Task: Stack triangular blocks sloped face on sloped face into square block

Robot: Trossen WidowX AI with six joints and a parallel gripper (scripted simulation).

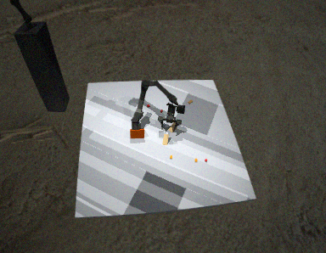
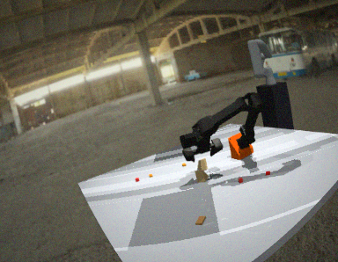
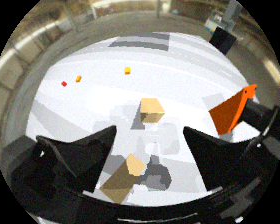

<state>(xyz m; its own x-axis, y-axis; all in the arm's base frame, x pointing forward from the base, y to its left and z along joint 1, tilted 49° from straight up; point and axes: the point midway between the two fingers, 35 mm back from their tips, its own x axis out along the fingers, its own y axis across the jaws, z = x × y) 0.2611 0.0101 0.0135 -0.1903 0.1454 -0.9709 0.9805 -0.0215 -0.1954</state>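
Now: the tan triangular block 60 mm below my gripper tip, 40 mm to the right of it and 10 mm behind it.
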